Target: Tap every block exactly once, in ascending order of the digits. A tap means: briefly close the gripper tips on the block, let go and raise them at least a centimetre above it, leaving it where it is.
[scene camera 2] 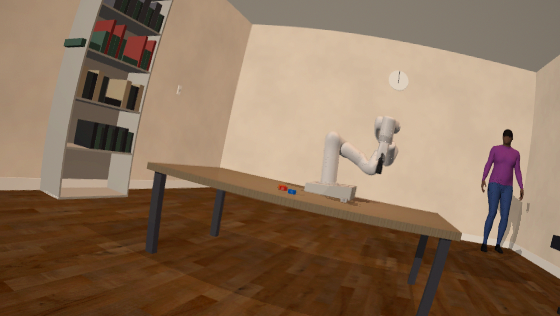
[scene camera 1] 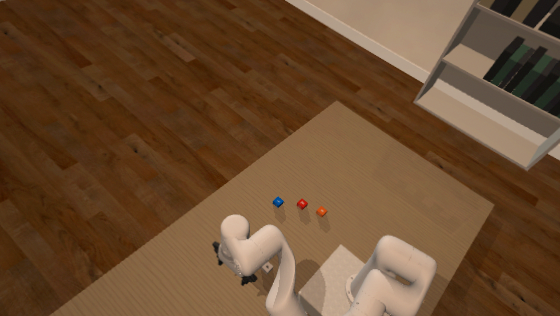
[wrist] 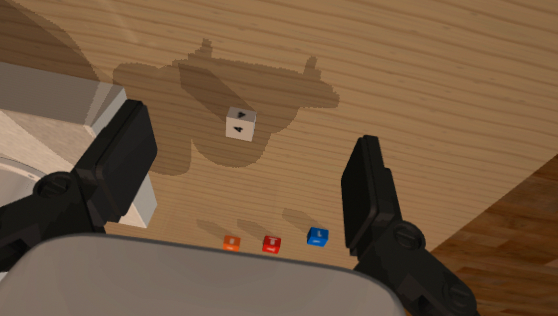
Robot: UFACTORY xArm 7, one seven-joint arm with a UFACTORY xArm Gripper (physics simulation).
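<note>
The white block (scene camera 1: 267,267) (scene camera 2: 344,200) (wrist: 241,124) shows the digit 4 in the wrist view and stands near the arm's base. The blue block (scene camera 1: 278,202) (scene camera 2: 292,191) (wrist: 318,237) appears to show a 1. The red block (scene camera 1: 302,204) (scene camera 2: 283,188) (wrist: 271,244) is between the blue block and the orange block (scene camera 1: 321,211) (wrist: 231,243); their digits are too small to read for certain. My gripper (scene camera 1: 232,266) (scene camera 2: 379,165) (wrist: 252,141) is open and empty, well above the table. In the wrist view the white block shows between the finger directions, far below them.
The arm's pale base plate (scene camera 1: 336,265) (scene camera 2: 320,190) (wrist: 45,95) is on the wooden table (scene camera 1: 400,200) (scene camera 2: 240,185) (wrist: 450,75), beside the white block. A bookshelf (scene camera 1: 470,113) (scene camera 2: 55,125) stands beyond the table. A person (scene camera 2: 504,170) stands by the far wall.
</note>
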